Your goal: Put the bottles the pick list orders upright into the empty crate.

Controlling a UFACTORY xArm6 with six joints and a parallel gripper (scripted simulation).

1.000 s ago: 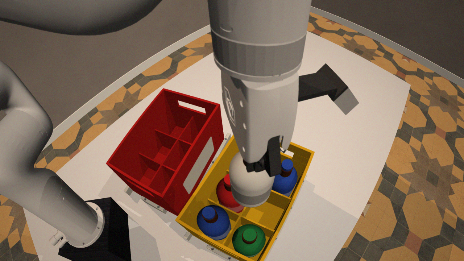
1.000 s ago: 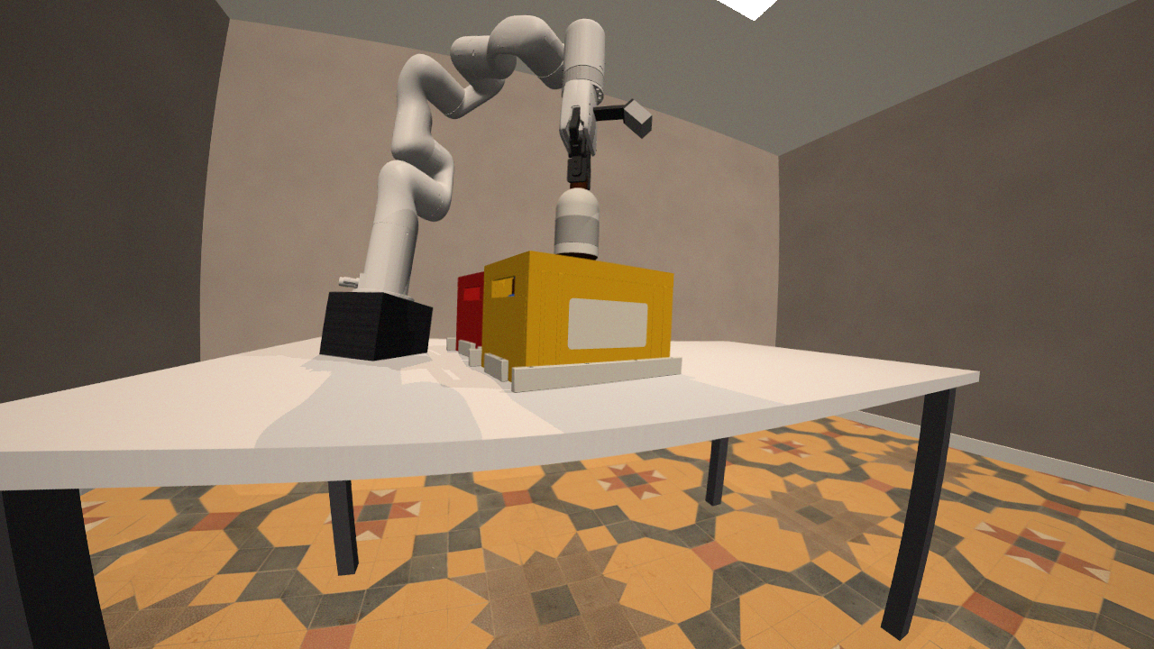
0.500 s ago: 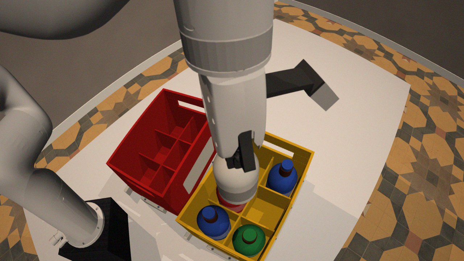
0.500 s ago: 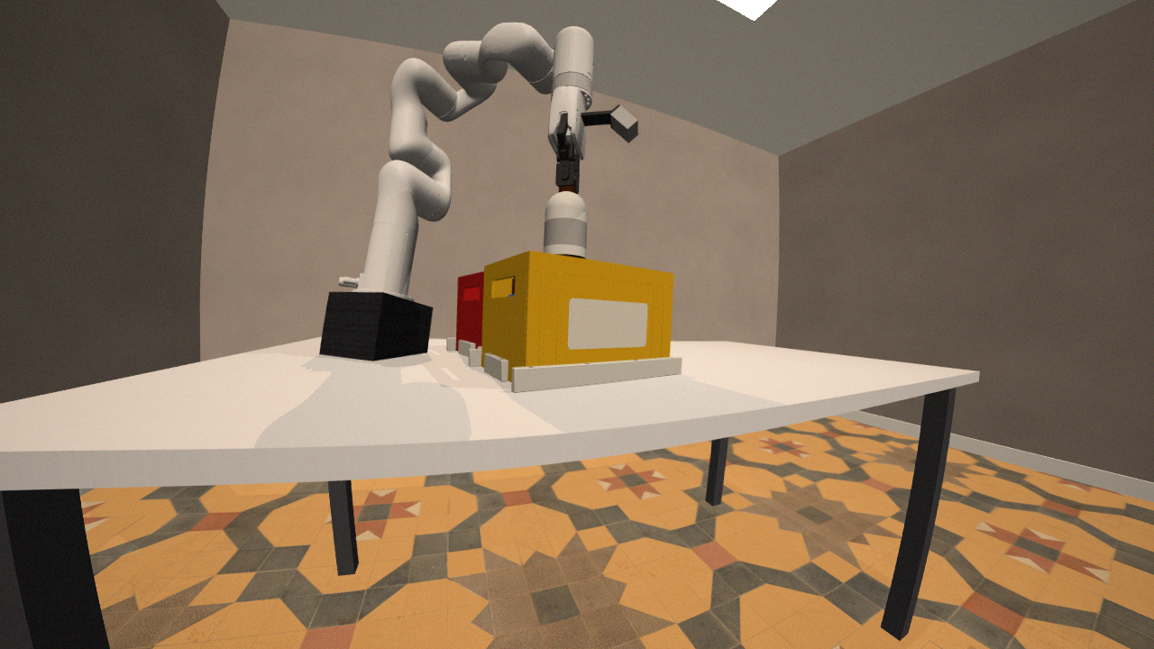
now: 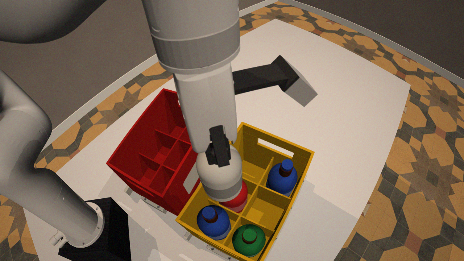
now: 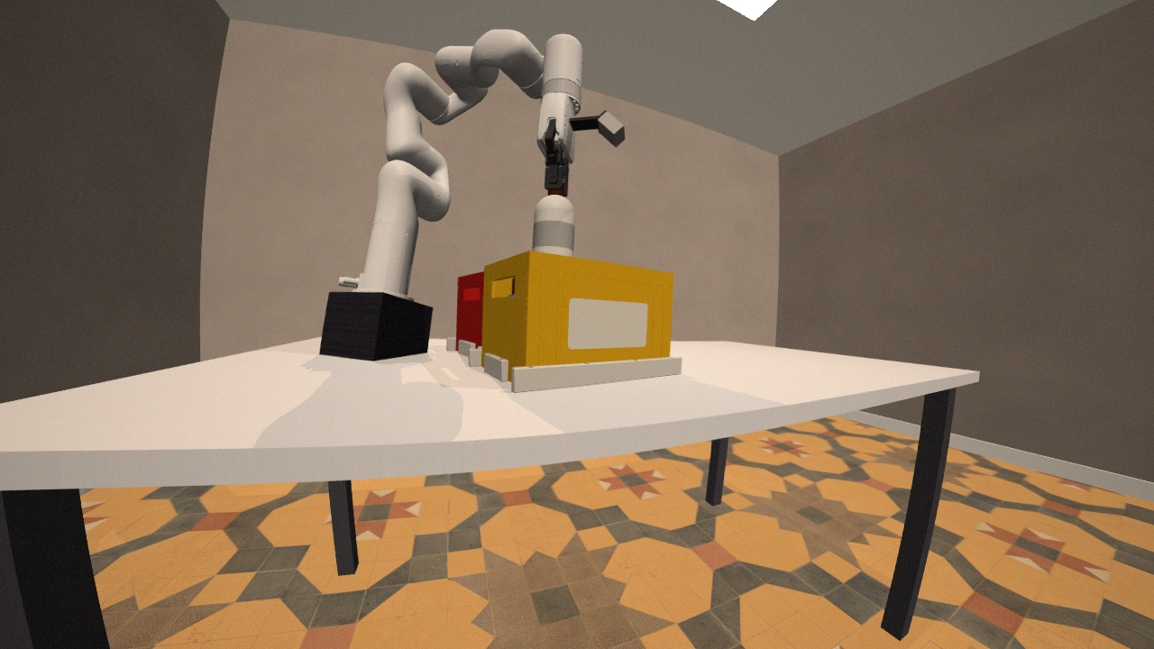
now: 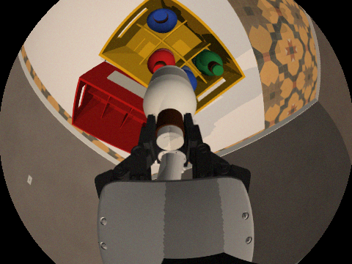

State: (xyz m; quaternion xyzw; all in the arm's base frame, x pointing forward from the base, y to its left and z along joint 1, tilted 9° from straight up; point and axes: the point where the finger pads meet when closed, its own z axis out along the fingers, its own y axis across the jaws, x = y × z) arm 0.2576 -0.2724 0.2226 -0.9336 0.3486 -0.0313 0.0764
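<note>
Right now my hand is 7 cm above the white bottle. Also, from my hand: yellow crate (3 cm ahead, 4 cm to the right, 25 cm below); then green bottle (5 cm behind, 10 cm to the right, 25 cm below); then red bottle (3 cm ahead, 25 cm below).
</note>
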